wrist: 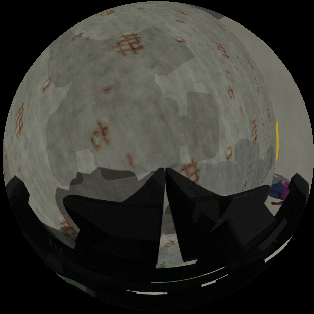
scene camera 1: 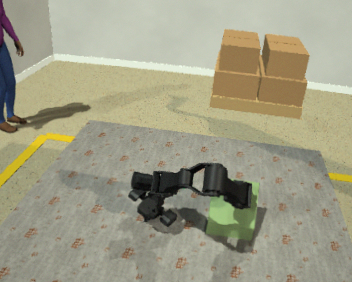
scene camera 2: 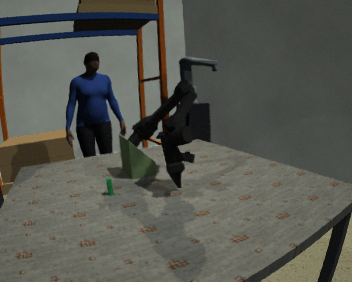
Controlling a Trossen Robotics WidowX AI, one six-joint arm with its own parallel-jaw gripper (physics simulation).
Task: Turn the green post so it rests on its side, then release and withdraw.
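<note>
The green post (scene camera 2: 110,187) is small and stands upright on the patterned table top in scene camera 2, left of the gripper. A tiny green sliver of it (wrist: 160,267) shows between the finger bases at the bottom of the wrist view. In scene camera 1 the post does not show. My gripper (scene camera 2: 179,186) (wrist: 163,172) is shut with nothing between its fingers. It points down, its tips low over the table top and apart from the post. The fingertips cannot be made out in scene camera 1.
A larger pale green wedge-shaped block (scene camera 1: 232,220) (scene camera 2: 136,161) stands on the table top (scene camera 1: 100,240) (scene camera 2: 75,250), with the arm passing over part of it in scene camera 1. Stacked cartons (scene camera 1: 240,57) and a person (scene camera 2: 92,102) are beyond the table.
</note>
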